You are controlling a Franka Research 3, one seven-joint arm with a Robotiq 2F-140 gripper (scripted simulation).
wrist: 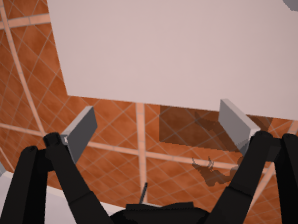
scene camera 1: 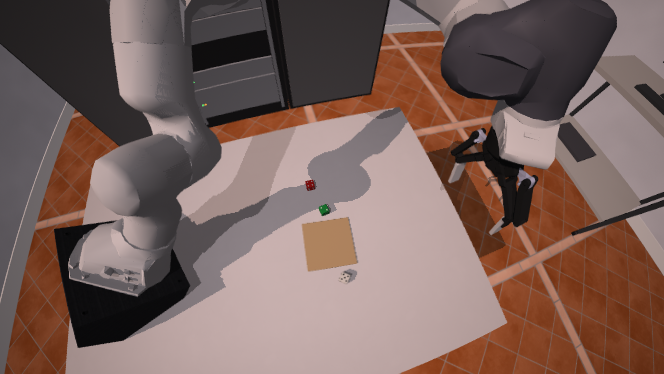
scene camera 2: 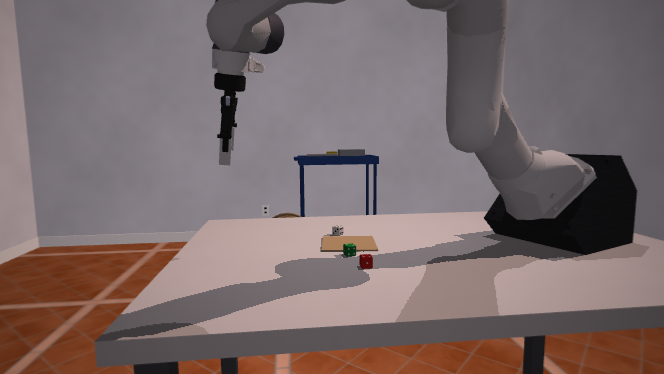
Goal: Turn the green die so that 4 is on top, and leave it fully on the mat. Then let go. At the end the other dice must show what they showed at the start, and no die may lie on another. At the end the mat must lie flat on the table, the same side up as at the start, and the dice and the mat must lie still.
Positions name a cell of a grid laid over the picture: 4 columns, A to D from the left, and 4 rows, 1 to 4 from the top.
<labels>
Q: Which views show the gripper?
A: The wrist view, scene camera 1 and scene camera 2: all of them.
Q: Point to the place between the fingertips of the gripper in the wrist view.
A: At C3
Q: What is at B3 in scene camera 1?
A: A tan mat.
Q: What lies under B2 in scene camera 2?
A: The gripper.
</labels>
